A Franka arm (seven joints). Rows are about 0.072 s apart.
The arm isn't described. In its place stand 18 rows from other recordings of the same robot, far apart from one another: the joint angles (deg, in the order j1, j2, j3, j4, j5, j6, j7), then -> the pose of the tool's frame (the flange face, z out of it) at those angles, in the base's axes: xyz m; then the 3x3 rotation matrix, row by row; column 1 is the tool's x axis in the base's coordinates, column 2 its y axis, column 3 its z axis.
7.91, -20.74, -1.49, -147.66, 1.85, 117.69, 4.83 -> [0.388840 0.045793 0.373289], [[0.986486 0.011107 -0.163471], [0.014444 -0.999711 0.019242], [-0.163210 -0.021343 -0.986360]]
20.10, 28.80, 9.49, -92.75, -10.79, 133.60, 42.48 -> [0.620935 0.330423 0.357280], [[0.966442 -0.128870 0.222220], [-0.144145 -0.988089 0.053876], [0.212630 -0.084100 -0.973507]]
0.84, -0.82, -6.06, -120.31, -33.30, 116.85, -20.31 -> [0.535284 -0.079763 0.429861], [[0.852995 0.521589 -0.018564], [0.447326 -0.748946 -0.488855], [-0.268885 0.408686 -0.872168]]
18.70, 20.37, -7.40, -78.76, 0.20, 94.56, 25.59 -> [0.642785 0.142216 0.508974], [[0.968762 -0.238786 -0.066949], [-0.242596 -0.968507 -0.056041], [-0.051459 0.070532 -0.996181]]
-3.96, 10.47, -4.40, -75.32, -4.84, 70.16, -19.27 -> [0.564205 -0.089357 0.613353], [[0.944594 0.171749 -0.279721], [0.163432 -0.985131 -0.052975], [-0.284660 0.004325 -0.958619]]
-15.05, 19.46, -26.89, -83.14, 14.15, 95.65, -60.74 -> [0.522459 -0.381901 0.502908], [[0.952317 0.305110 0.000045], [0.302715 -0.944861 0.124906], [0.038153 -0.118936 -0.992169]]
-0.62, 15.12, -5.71, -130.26, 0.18, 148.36, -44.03 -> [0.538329 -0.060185 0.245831], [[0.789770 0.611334 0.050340], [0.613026 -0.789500 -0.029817], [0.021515 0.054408 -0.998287]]
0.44, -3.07, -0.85, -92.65, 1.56, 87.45, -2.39 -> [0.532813 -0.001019 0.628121], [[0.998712 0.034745 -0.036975], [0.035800 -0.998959 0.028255], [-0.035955 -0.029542 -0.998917]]
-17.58, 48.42, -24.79, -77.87, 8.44, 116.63, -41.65 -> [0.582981 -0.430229 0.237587], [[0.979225 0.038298 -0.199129], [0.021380 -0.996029 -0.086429], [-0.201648 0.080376 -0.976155]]
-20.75, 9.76, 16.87, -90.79, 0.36, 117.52, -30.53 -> [0.638746 -0.057213 0.568936], [[0.855742 0.420303 0.301747], [0.431823 -0.901427 0.030963], [0.285017 0.103805 -0.952885]]
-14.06, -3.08, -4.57, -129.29, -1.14, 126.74, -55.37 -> [0.485827 -0.164657 0.386428], [[0.794179 0.607663 0.004968], [0.607666 -0.794069 -0.013982], [-0.004551 0.014123 -0.999890]]
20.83, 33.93, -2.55, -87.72, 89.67, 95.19, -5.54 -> [0.628775 0.317950 0.364187], [[0.879818 -0.404931 -0.248899], [0.192133 -0.175981 0.965461], [-0.434747 -0.897252 -0.077031]]
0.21, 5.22, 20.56, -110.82, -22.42, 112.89, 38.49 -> [0.548411 0.177204 0.440915], [[0.982256 -0.161248 0.095767], [-0.124912 -0.943394 -0.307254], [0.139890 0.289839 -0.946797]]
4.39, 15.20, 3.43, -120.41, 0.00, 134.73, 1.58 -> [0.571123 0.077878 0.291550], [[0.994158 0.106603 -0.016872], [0.106836 -0.994184 0.013546], [-0.015330 -0.015270 -0.999766]]
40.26, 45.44, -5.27, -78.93, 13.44, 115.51, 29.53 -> [0.572757 0.433315 0.230152], [[0.980236 -0.003049 -0.197808], [0.003964 -0.999378 0.035047], [-0.197792 -0.035138 -0.979614]]
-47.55, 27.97, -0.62, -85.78, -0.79, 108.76, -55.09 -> [0.456339 -0.509705 0.380033], [[0.989664 0.124289 -0.071531], [0.128178 -0.990355 0.052599], [-0.064304 -0.061224 -0.996051]]
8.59, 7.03, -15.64, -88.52, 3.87, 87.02, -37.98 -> [0.578454 -0.055091 0.565127], [[0.852298 0.504410 -0.138411], [0.514854 -0.855706 0.051888], [-0.092267 -0.115485 -0.989015]]
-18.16, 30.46, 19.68, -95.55, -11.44, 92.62, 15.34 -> [0.607385 -0.022639 0.281380], [[0.844791 -0.133638 -0.518141], [-0.182264 -0.982273 -0.043822], [-0.503099 0.131458 -0.854172]]
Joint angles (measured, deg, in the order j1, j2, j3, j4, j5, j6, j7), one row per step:
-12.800 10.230 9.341 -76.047 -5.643 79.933 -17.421
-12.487 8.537 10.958 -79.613 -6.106 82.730 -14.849
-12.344 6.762 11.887 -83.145 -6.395 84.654 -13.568
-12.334 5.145 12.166 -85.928 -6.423 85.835 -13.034
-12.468 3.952 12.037 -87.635 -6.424 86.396 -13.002
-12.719 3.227 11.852 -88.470 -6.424 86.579 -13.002
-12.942 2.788 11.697 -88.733 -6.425 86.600 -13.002
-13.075 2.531 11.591 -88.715 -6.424 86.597 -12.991
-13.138 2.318 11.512 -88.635 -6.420 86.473 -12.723
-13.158 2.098 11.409 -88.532 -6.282 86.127 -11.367
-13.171 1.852 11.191 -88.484 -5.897 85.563 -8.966
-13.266 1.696 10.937 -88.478 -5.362 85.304 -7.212
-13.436 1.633 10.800 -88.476 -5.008 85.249 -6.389
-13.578 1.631 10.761 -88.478 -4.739 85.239 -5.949
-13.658 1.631 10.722 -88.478 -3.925 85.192 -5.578
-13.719 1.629 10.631 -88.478 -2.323 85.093 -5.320
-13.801 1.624 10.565 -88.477 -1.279 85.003 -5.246
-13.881 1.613 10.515 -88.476 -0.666 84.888 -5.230
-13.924 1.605 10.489 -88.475 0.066 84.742 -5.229
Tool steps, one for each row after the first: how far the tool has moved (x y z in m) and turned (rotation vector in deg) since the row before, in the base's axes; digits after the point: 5 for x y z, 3 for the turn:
-0.00211 0.01998 -0.00696 -0.820 -1.088 -0.359
-0.00559 0.01241 -0.00766 -0.641 -0.244 0.039
-0.00669 0.00497 -0.00477 -0.382 -0.027 -0.075
-0.00561 -0.00106 -0.00138 -0.262 -0.018 -0.212
-0.00372 -0.00339 0.00051 -0.161 -0.052 -0.407
-0.00233 -0.00319 0.00213 -0.102 -0.184 -0.373
-0.00130 -0.00204 0.00261 -0.063 -0.265 -0.250
-0.00126 -0.00115 0.00252 -0.068 -0.191 -0.421
-0.00171 -0.00071 0.00244 -0.018 -0.113 -1.506
-0.00236 -0.00122 0.00188 0.138 0.031 -2.672
-0.00141 -0.00212 0.00107 0.348 -0.074 -2.115
-0.00057 -0.00217 0.00048 0.265 -0.090 -1.129
-0.00012 -0.00121 -0.00006 0.229 -0.036 -0.619
-0.00009 0.00047 -0.00018 0.782 -0.018 -0.492
-0.00013 0.00173 -0.00028 1.579 0.002 -0.416
-0.00018 0.00067 -0.00012 1.038 0.025 -0.225
-0.00029 0.00000 -0.00006 0.613 0.068 -0.148
-0.00028 0.00083 -0.00012 0.737 0.094 -0.071

